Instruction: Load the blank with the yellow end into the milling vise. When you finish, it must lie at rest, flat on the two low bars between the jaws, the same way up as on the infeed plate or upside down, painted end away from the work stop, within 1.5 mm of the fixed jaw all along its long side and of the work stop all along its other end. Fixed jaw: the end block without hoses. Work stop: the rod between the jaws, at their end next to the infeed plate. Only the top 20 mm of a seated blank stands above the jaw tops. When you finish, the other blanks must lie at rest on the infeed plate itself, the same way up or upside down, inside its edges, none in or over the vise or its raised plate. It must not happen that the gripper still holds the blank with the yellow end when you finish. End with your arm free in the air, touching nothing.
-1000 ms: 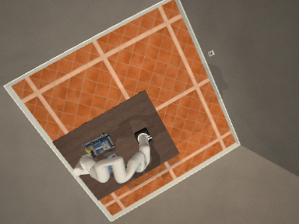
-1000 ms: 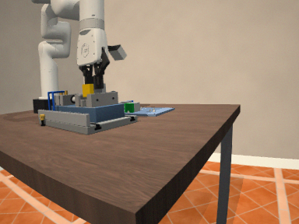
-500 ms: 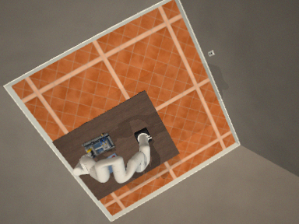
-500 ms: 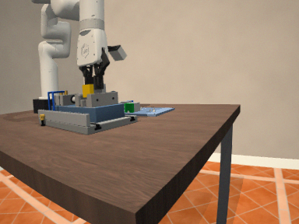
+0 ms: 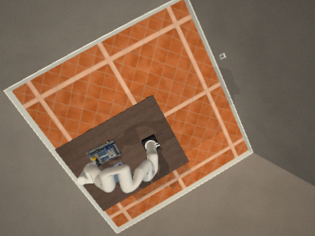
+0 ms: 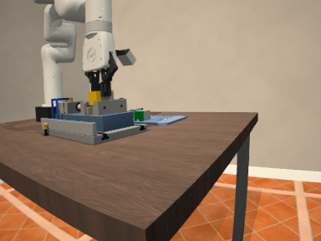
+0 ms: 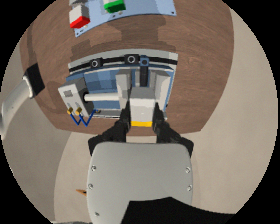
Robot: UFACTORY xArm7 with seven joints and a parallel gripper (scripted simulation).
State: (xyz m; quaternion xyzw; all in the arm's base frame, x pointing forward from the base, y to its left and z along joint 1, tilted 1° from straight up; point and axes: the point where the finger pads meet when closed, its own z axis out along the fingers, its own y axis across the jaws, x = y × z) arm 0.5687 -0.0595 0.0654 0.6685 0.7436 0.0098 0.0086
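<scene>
Now: hand 20 mm above the yellow-ended blank. Round my hand: grey jaw block (30 mm ahead, 10 mm to the left, 50 mm below); green-ended blank (90 mm behind, 230 mm to the left, 100 mm below); milling vise (70 mm behind, 90 mm below).
</scene>
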